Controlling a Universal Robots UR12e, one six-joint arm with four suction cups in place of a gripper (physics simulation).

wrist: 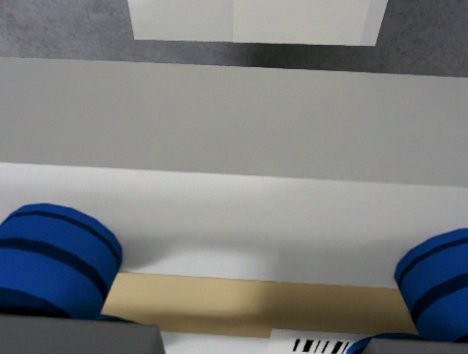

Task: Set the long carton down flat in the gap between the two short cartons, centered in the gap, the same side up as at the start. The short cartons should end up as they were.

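Frame: origin at the arm's base, x ahead, y left, z up, level; millimetres.
Where they show: end effector, tool point: (252,274).
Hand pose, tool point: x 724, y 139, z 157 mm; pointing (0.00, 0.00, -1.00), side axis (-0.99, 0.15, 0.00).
Things, the pixels of their top centre, and the offset from my tool point. "pt": a spot on its surface instead. Level surfaces: height alone.
- long carton, middle of its top: (247,312) dx +2, dy +4, dz +17 mm
- short carton, surface spot: (180,20) pt dx +36, dy -94, dz -118 mm
- Grey floor, its level: dz -219 mm
The long carton (200,210) spans the full width of the wrist view, its white top with a tan band and part of a barcode label facing up and its grey side toward the top of the view. My gripper (250,270) has its blue suction cups pressed on this top face, shut on the long carton. A short carton (180,20) shows in part at the top of the view, beyond the grey side, with a strip of floor visible between them. The other short carton does not show. The long carton's ends and underside are hidden, and its height above the floor cannot be told.
Grey floor (65,30) shows at the upper left and upper right, on both sides of the short carton. A dark shadow lies on the floor strip between the short carton and the long carton.
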